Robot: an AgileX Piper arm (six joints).
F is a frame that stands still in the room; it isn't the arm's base.
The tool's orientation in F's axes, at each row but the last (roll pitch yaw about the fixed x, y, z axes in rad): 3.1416 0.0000 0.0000; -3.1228 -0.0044 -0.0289; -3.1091 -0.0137 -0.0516; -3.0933 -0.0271 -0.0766; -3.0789 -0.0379 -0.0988; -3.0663 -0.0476 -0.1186
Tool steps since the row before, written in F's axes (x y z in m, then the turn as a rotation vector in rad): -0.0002 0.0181 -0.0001 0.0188 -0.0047 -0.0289; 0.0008 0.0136 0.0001 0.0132 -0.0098 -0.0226; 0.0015 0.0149 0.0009 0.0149 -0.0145 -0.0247; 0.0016 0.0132 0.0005 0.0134 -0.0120 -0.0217; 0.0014 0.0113 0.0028 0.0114 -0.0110 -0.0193; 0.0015 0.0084 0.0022 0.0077 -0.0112 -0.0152
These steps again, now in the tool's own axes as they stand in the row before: -0.0002 -0.0181 0.0001 0.0188 0.0047 0.0289; 0.0004 -0.0136 0.0002 0.0134 0.0098 0.0225; 0.0007 -0.0150 -0.0004 0.0153 0.0145 0.0245; 0.0006 -0.0133 0.0002 0.0137 0.0120 0.0215; 0.0004 -0.0115 -0.0021 0.0117 0.0110 0.0191; 0.0006 -0.0087 -0.0015 0.0082 0.0114 0.0148
